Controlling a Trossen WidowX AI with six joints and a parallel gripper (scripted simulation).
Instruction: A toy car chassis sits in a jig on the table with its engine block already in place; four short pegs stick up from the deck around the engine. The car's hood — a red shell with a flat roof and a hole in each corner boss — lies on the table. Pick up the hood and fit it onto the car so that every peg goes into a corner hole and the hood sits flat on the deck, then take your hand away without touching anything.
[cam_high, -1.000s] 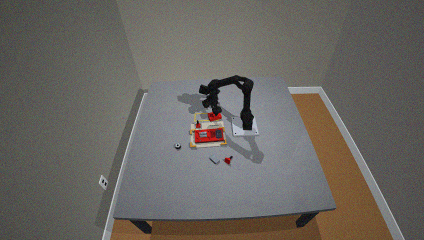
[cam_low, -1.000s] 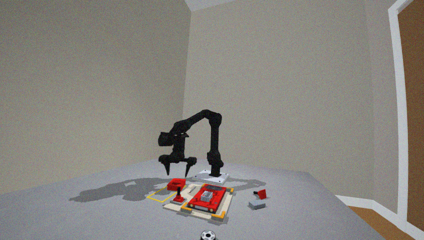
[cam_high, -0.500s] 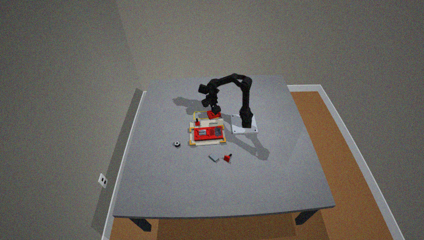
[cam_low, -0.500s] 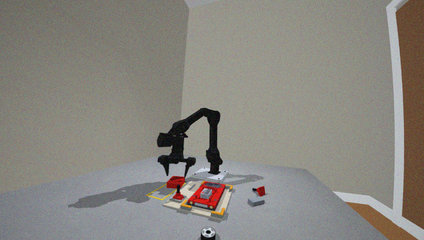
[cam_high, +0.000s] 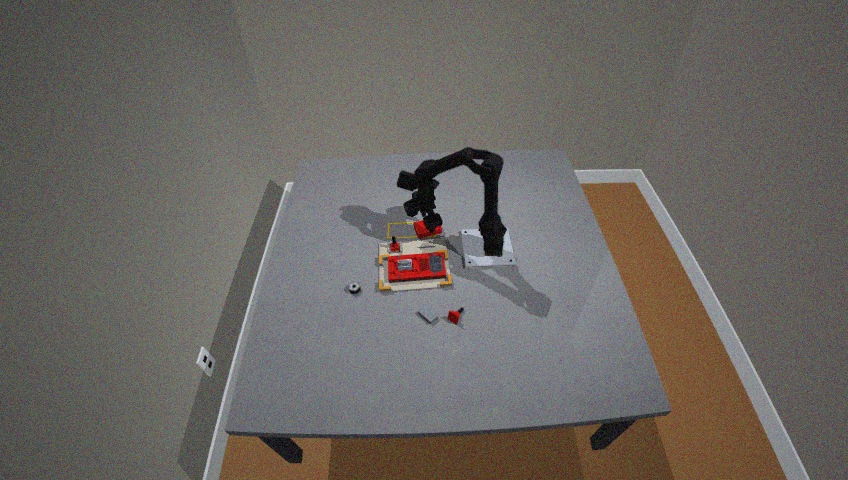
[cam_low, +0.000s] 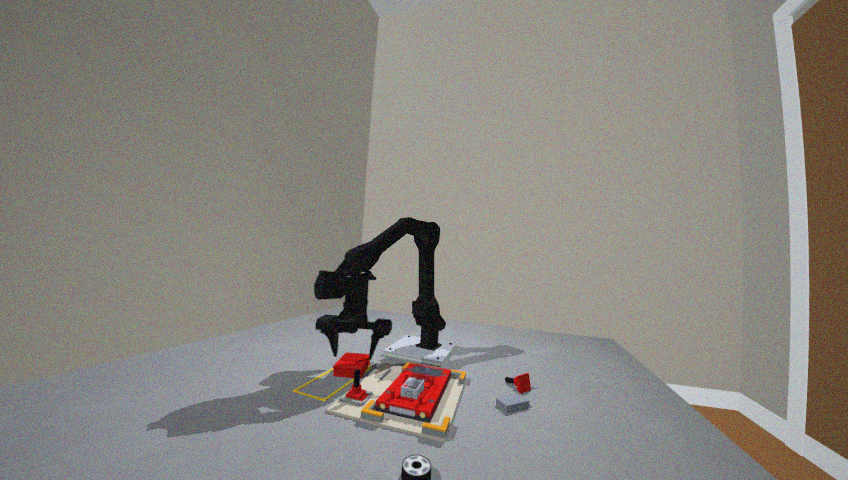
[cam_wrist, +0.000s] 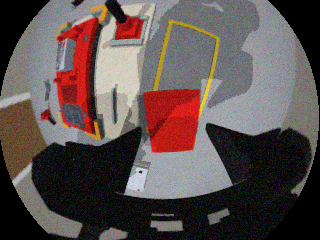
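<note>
Right now my gripper tip is 10 mm above the red hood. Also, from my gripper tip: grey engine block (60 mm ahead, 210 mm to the left, 10 mm below); then black wheel (220 mm ahead, 310 mm to the left, 20 mm below).
</note>
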